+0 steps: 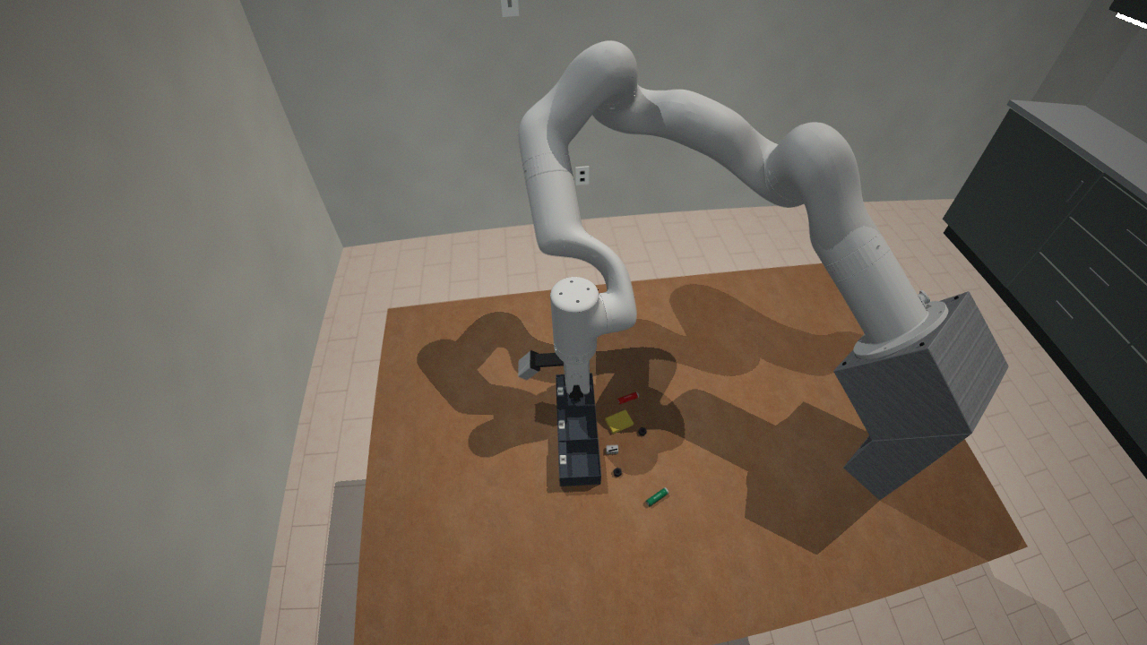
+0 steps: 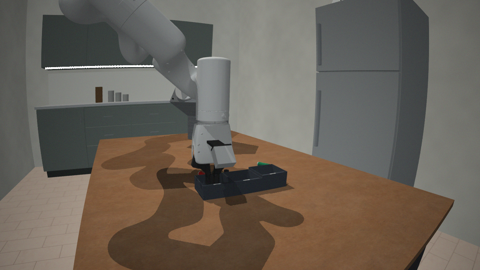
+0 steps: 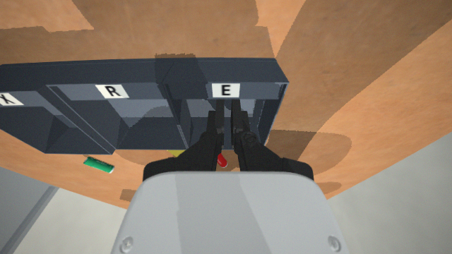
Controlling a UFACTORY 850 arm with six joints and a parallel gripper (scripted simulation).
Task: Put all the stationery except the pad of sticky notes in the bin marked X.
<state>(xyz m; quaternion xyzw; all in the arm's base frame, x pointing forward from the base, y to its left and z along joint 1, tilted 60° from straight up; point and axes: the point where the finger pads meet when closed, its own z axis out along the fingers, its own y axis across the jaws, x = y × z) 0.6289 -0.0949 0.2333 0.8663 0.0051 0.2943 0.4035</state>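
The dark bin row is 20 mm ahead of my hand, 80 mm to the left of it and 10 mm below it. Also, from my hand: pencil sharpener 40 mm behind, 150 mm to the left, 30 mm below; sticky notes 70 mm behind, 90 mm to the left, 30 mm below; red cylinder 110 mm behind, 40 mm to the left, 30 mm below.
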